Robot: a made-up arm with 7 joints.
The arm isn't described. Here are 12 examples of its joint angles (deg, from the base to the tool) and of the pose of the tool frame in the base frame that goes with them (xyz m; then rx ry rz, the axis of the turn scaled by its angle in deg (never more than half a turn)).
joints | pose
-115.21 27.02 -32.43 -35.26 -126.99 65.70 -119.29 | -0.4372 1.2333 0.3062 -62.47 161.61 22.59
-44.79 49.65 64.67 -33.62 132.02 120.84 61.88 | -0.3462 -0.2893 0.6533 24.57 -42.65 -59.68
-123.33 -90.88 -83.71 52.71 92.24 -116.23 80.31 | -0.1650 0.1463 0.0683 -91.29 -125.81 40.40
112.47 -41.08 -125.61 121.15 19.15 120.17 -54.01 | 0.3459 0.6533 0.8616 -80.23 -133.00 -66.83
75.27 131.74 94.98 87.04 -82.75 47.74 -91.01 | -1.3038 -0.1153 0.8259 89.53 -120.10 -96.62
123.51 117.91 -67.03 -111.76 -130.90 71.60 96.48 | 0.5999 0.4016 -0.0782 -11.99 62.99 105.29
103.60 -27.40 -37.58 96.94 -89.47 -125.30 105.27 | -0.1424 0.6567 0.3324 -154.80 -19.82 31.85
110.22 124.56 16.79 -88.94 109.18 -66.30 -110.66 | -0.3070 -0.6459 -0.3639 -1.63 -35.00 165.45
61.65 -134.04 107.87 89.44 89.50 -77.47 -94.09 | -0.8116 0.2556 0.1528 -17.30 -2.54 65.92
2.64 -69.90 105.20 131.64 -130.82 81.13 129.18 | -0.3780 -0.4083 -0.4977 133.96 30.18 27.83
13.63 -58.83 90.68 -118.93 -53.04 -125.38 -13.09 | -0.9218 -0.1420 -0.4817 -58.92 123.75 59.82
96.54 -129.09 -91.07 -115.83 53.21 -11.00 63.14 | 0.0938 0.4151 -0.0056 -84.30 26.14 56.14
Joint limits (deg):
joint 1: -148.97..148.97
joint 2: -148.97..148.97
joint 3: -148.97..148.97
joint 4: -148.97..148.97
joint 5: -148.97..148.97
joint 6: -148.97..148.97
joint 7: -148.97..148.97
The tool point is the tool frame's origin. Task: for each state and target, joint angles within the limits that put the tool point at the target. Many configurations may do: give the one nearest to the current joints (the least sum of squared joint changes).
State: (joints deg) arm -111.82 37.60 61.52 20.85 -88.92 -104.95 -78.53
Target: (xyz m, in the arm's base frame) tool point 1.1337 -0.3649 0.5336
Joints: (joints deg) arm -100.79 38.44 73.48 45.26 -148.97 -103.52 -92.37
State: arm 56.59 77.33 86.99 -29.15 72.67 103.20 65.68
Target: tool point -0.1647 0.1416 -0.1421
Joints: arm 56.60 83.99 95.62 -19.46 58.55 113.78 95.15
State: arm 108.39 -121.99 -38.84 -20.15 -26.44 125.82 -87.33
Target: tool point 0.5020 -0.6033 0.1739
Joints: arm 136.96 -147.38 -73.77 -44.00 15.68 121.01 -76.20
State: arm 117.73 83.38 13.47 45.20 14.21 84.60 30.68
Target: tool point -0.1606 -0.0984 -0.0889
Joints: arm 68.78 104.95 13.77 29.22 56.31 78.80 64.43
